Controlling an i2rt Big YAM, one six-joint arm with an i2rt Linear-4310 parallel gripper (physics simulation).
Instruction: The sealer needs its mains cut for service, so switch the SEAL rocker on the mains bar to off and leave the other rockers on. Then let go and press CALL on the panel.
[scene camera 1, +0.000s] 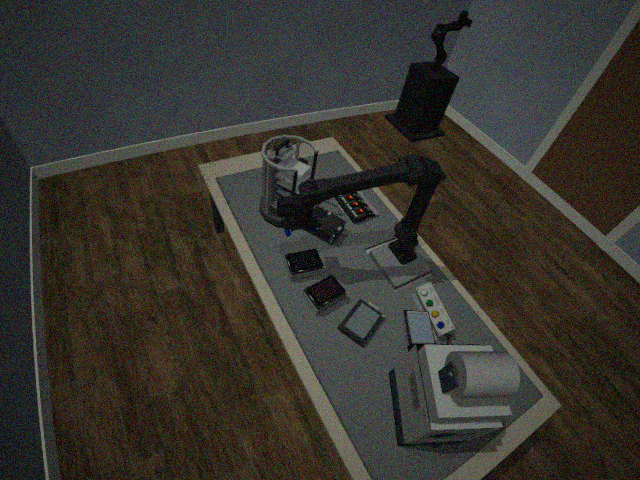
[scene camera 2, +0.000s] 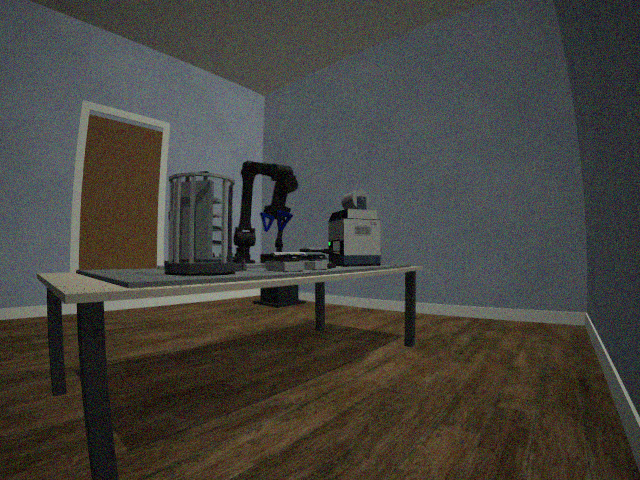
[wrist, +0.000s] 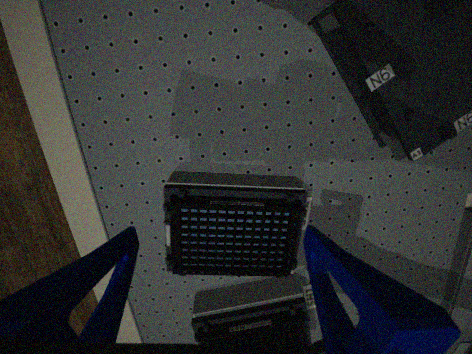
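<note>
The mains bar (scene camera 1: 356, 206) lies near the table's far long edge, beyond the dark block; several rockers on it glow orange. Its labels and the SEAL rocker cannot be made out, and it does not show in the wrist view. The white panel (scene camera 1: 432, 308) carries a white, a green, a yellow and a blue button; its lettering is unreadable. My gripper (scene camera 1: 287, 232) (scene camera 2: 274, 227) (wrist: 221, 234) is open and empty, well away from both. It hangs above the table, with a dark rack of blue-lit cells (scene camera 1: 303, 260) (wrist: 235, 235) below it between the blue fingers in the wrist view.
A round carousel (scene camera 1: 266, 191) (scene camera 2: 199, 268) stands near the gripper. The dark N6 block (scene camera 1: 328, 225) (wrist: 425, 60) lies between carousel and arm base. A second rack (scene camera 1: 325, 291) (wrist: 250, 295) is alongside. A tilted screen (scene camera 1: 419, 328) and a white machine (scene camera 1: 449, 410) (scene camera 2: 356, 237) stand by the panel.
</note>
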